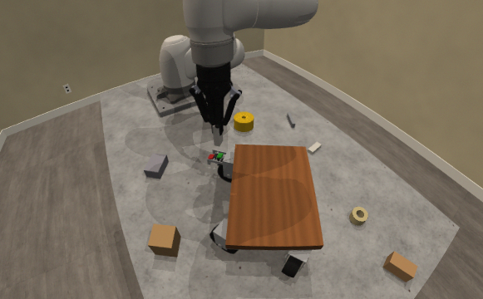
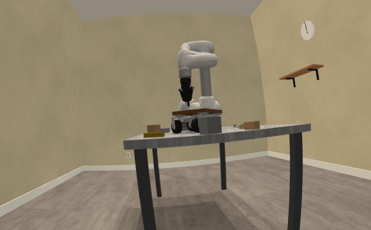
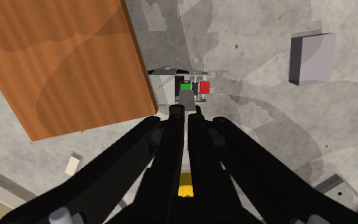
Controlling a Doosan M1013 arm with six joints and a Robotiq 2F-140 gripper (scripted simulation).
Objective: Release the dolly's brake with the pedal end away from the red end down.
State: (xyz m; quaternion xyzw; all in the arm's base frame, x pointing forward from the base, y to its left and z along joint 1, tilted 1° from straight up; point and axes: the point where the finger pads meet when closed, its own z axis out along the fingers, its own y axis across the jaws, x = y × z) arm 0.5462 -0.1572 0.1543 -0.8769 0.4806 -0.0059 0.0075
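Now: hand 10 mm past the brake pedal, 10 mm to the left of it and 90 mm above it. Also, from my hand: grey block: 160 mm behind, 150 mm to the right, 160 mm below; then white block: 120 mm ahead, 330 mm to the left, 170 mm below; then yellow cylinder: 150 mm behind, 220 mm to the left, 150 mm below.
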